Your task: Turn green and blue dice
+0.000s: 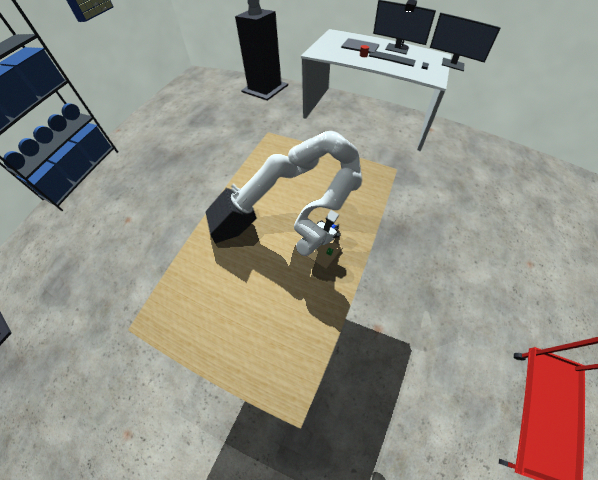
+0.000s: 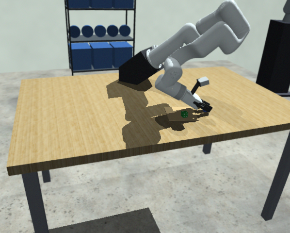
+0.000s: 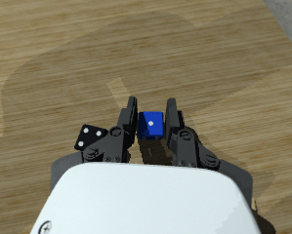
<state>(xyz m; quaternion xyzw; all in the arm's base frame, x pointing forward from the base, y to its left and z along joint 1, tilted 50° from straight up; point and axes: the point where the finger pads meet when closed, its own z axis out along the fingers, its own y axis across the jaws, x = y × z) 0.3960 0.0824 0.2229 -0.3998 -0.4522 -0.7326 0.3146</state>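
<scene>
Now: hand 1 cm above the blue die. From my hand the other things lie so: black die: 6 cm behind, 2 cm to the right, 1 cm below; then tan mat: 14 cm to the right, 2 cm below, 2 cm ahead; then green die: 13 cm to the right, 6 cm ahead, 1 cm below.
</scene>
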